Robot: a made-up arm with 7 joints. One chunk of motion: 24 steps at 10 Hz.
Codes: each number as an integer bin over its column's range. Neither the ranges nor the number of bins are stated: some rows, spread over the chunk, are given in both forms.
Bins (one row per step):
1: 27 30 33 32 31 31
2: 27 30 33 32 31 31
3: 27 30 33 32 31 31
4: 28 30 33 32 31 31
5: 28 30 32 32 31 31
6: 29 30 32 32 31 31
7: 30 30 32 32 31 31
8: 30 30 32 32 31 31
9: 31 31 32 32 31 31
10: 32 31 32 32 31 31
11: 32 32 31 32 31 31
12: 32 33 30 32 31 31
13: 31 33 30 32 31 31
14: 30 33 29 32 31 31
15: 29 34 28 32 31 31
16: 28 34 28 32 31 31
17: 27 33 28 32 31 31
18: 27 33 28 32 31 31
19: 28 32 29 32 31 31
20: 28 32 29 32 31 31
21: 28 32 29 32 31 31
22: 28 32 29 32 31 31
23: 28 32 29 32 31 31
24: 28 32 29 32 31 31
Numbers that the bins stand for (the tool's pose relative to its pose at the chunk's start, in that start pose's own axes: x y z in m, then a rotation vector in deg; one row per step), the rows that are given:
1: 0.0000 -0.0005 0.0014 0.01 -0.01 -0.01
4: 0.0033 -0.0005 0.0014 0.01 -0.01 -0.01
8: 0.0100 -0.0005 -0.0029 0.01 -0.01 -0.01
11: 0.0167 0.0068 -0.0071 0.01 -0.01 -0.01
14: 0.0100 0.0105 -0.0157 0.01 -0.01 -0.01
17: 0.0000 0.0105 -0.0200 0.01 -0.01 -0.01
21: 0.0033 0.0068 -0.0157 0.01 -0.01 -0.01
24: 0.0033 0.0068 -0.0157 0.01 -0.01 -0.01
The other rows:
2: 0.0000 -0.0005 0.0014 0.01 -0.01 -0.01
3: 0.0000 -0.0005 0.0014 0.01 -0.01 -0.01
5: 0.0033 -0.0005 -0.0029 0.01 -0.01 -0.01
6: 0.0067 -0.0005 -0.0029 0.01 -0.01 -0.01
7: 0.0100 -0.0005 -0.0029 0.01 -0.01 -0.01
9: 0.0133 0.0032 -0.0029 0.01 -0.01 -0.01
10: 0.0167 0.0032 -0.0029 0.01 -0.01 -0.01
12: 0.0167 0.0105 -0.0114 0.01 -0.01 -0.01
13: 0.0133 0.0105 -0.0114 0.01 -0.01 -0.01
15: 0.0067 0.0141 -0.0200 0.01 -0.01 -0.01
16: 0.0033 0.0141 -0.0200 0.01 -0.01 -0.01
18: 0.0000 0.0105 -0.0200 0.01 -0.01 -0.01
19: 0.0033 0.0068 -0.0157 0.01 -0.01 -0.01
20: 0.0033 0.0068 -0.0157 0.01 -0.01 -0.01
22: 0.0033 0.0068 -0.0157 0.01 -0.01 -0.01
23: 0.0033 0.0068 -0.0157 0.01 -0.01 -0.01

